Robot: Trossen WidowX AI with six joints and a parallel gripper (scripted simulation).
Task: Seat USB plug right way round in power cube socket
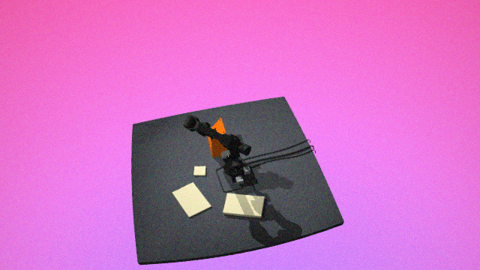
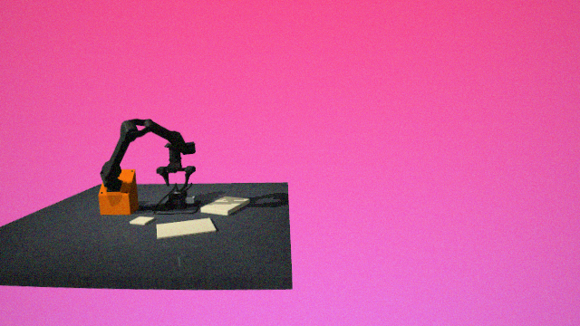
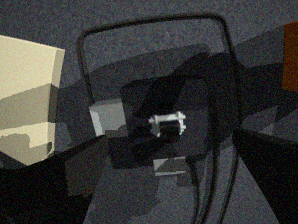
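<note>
Right now the pale-rimmed socket is 40 mm below my gripper tip. Also, from my gripper tip: cream tile 220 mm to the right, 110 mm below, 110 mm behind.
</note>
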